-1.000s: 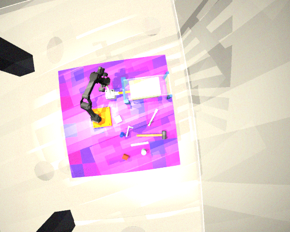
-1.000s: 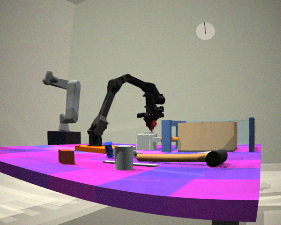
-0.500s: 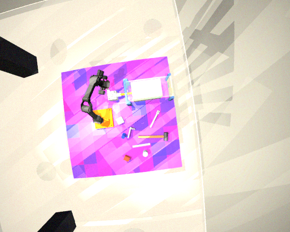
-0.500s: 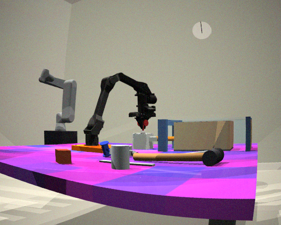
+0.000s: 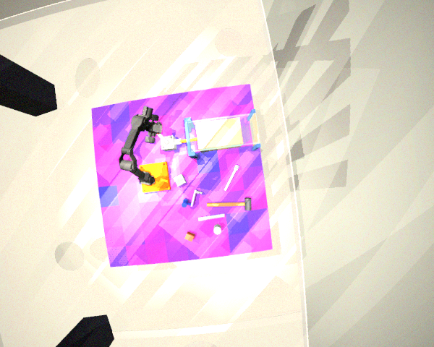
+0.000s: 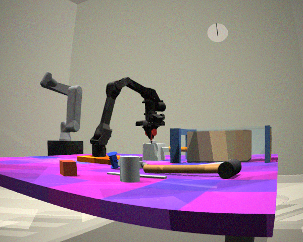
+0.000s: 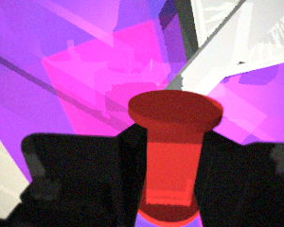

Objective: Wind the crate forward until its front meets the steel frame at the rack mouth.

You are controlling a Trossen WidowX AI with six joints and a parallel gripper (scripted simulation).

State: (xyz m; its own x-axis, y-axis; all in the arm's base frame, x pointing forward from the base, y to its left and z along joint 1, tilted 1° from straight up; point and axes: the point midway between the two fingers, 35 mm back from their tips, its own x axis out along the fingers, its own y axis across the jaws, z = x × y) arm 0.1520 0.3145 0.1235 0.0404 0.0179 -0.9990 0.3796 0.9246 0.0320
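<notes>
My gripper tip is now 30 mm to the left of the red-knobbed winch handle, 20 mm short of it and 10 mm above it. Round my gripper tip: hand winch (90 mm to the right, 80 mm below, 30 mm ahead); red knob (20 mm above); blue frame (210 mm ahead, 100 mm to the right, 10 mm below).
</notes>
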